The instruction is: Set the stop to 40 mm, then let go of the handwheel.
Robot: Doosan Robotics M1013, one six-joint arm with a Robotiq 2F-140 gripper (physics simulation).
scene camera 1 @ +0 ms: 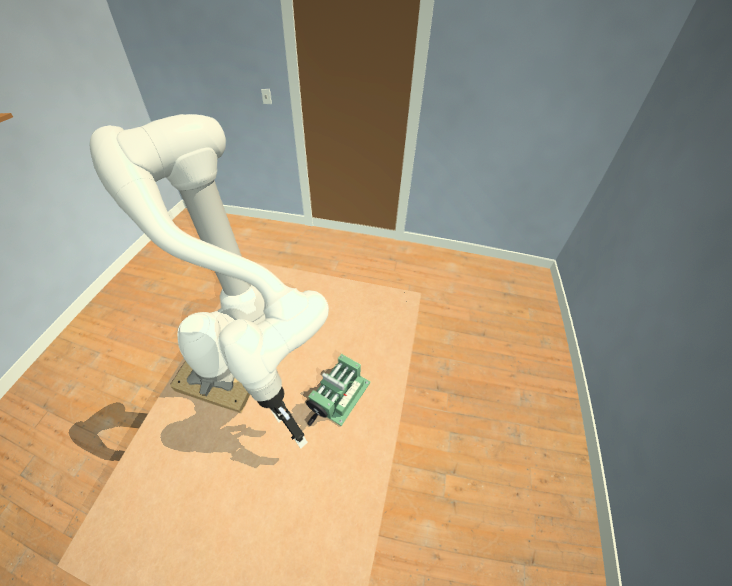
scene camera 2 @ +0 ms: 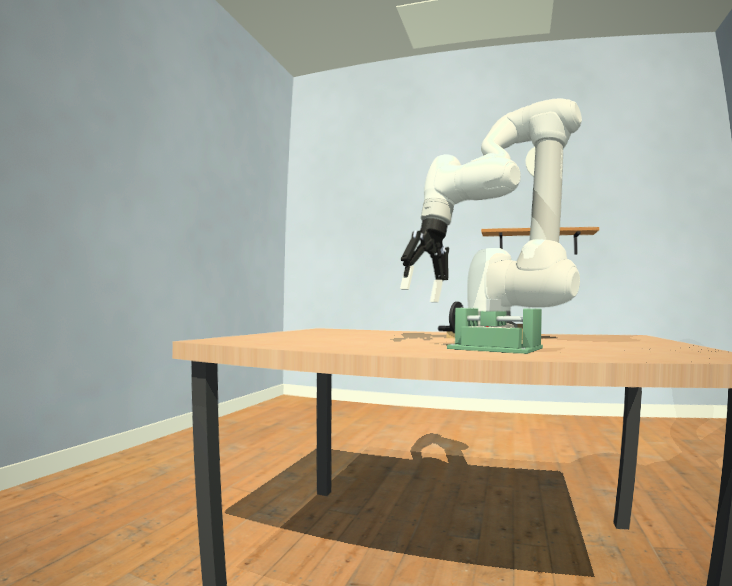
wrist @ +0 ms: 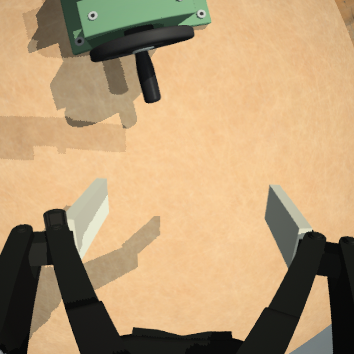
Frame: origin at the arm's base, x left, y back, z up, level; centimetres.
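Seen in the pictures: gripper, between the fingertips: [scene camera 2: 419,295] [wrist: 187,198]; arm's base, origin of its link: [scene camera 1: 217,366].
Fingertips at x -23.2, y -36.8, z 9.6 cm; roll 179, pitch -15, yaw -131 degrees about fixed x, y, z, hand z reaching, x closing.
Note:
Offsets run from my fingertips to a thing's top centre. "spot": to the spot under its first point.
The green stop device [scene camera 1: 322,401] [scene camera 2: 490,337] [wrist: 135,15] stands on the table. Its stop @[dz -1.0, dx +19.2, dy -9.9 cm] [scene camera 1: 333,381] with a pale bar sits partway along the rods, beside a white scale @[spot: dz -7.8, dx +17.4, dy -15.5 cm] [scene camera 1: 349,394] with a small red mark. The reading is too small to tell, and the wrist view does not show the scale. The black handwheel @[spot: dz -5.4, dx +9.4, dy -8.3 cm] [scene camera 2: 454,316] [wrist: 170,36] is at the device's near end. Its crank handle @[dz -7.9, dx +7.5, dy -4.1 cm] [scene camera 1: 313,419] [scene camera 2: 444,328] [wrist: 148,77] points away from the device. My gripper [scene camera 1: 290,430] [scene camera 2: 420,285] [wrist: 187,198] is open and empty, above the table and apart from the handwheel.
The wooden tabletop [scene camera 1: 256,525] [scene camera 2: 366,366] carries the device. The arm's base plate [scene camera 1: 213,394] lies to the left of the device in scene camera 1. A wall shelf [scene camera 2: 518,232] is behind the arm. The gripper's shadow falls on the tabletop.

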